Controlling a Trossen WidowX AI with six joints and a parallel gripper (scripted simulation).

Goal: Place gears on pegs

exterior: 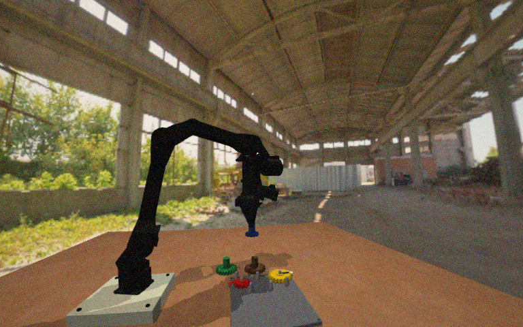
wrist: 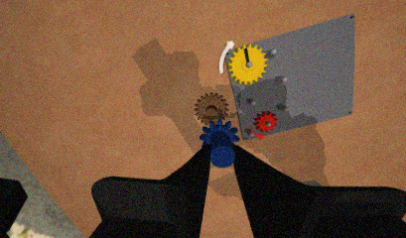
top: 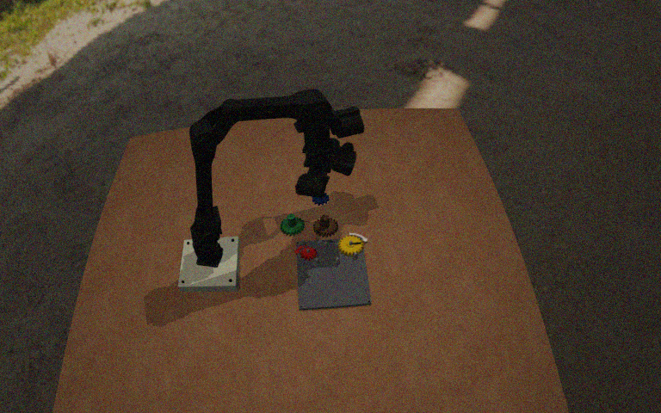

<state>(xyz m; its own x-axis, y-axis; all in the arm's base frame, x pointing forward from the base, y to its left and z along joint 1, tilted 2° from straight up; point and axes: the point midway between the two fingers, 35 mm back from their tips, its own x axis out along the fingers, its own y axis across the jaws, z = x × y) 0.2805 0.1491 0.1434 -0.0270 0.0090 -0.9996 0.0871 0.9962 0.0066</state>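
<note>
The red gear is 2 cm behind my gripper tip, 9 cm to the right of it and 12 cm below it. The rest, counted from my gripper tip: blue gear 1 cm below; green gear 8 cm behind, 12 cm below; brown gear 1 cm ahead, 1 cm to the left, 12 cm below.
</note>
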